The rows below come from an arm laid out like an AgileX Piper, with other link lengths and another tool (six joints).
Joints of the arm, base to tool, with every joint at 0 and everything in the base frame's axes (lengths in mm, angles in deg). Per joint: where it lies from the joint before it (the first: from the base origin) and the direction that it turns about. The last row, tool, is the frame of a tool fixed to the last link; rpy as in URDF.
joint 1: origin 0 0 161.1 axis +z
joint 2: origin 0 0 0 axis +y
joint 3: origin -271.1 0 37.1 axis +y
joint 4: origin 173.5 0 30.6 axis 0.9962 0 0.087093
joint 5: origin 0 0 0 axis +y
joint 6: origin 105.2 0 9.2 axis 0.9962 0 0.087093
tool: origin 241.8 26 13.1 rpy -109.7 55.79 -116.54
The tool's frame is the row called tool.
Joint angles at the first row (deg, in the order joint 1, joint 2, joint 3, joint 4, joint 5, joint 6):
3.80, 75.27, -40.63, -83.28, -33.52, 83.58
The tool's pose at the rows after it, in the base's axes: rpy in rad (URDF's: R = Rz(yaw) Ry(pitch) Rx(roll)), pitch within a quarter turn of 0, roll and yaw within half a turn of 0; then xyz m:
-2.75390 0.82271 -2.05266 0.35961 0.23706 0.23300
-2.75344 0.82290 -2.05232 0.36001 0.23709 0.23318
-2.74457 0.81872 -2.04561 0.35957 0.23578 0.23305
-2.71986 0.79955 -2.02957 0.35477 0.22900 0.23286
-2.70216 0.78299 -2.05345 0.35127 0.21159 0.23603
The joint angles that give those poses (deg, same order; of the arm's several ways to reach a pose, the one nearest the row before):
3.80, 75.64, -40.67, -83.24, -33.55, 83.32
3.80, 75.71, -40.76, -83.23, -33.55, 83.32
3.59, 75.46, -40.76, -83.79, -33.55, 83.45
2.27, 73.68, -40.76, -87.88, -33.81, 86.15
-0.64, 70.32, -40.76, -94.00, -34.08, 91.82

